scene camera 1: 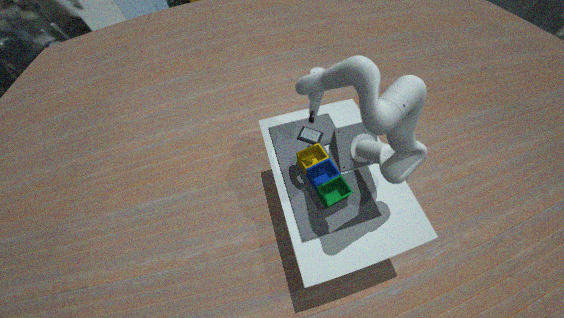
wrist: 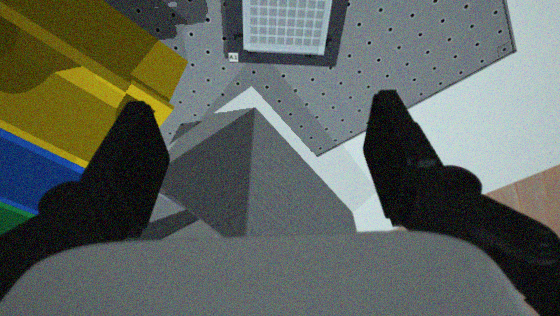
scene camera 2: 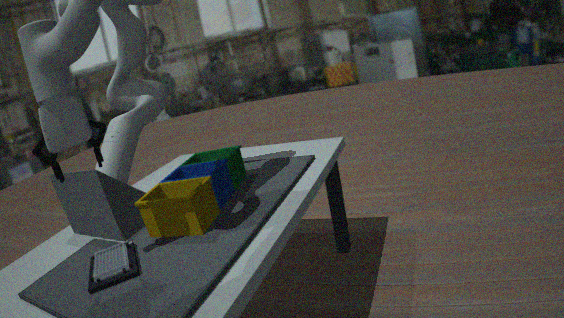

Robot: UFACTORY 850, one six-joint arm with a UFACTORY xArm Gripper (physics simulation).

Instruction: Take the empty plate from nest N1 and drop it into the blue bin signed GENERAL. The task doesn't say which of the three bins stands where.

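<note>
The empty plate (scene camera 1: 311, 134) (scene camera 2: 111, 262) (wrist: 287, 25), pale and gridded, lies in its dark nest (scene camera 2: 134, 260) (wrist: 285, 58). In the wrist view it shows at the top, its far part cut off, its sides nearly upright in the view. A small A1 label (wrist: 233, 57) marks the nest's near left corner. My gripper (scene camera 1: 311, 119) (scene camera 2: 80, 171) (wrist: 263, 125) is open and empty, well above the table and apart from the plate. The blue bin (scene camera 1: 322, 172) (scene camera 2: 223, 185) (wrist: 35, 172) stands between two other bins. No GENERAL sign or N1 mark is readable.
The yellow bin (scene camera 1: 312, 156) (scene camera 2: 175, 207) (wrist: 30, 107) stands on the plate's side of the blue one, the green bin (scene camera 1: 334, 191) (scene camera 2: 239, 170) (wrist: 12, 217) beyond. A grey block (scene camera 2: 80, 205) (wrist: 295, 190) rises below the gripper, beside the perforated grey board (scene camera 2: 175, 265) (wrist: 425, 50).
</note>
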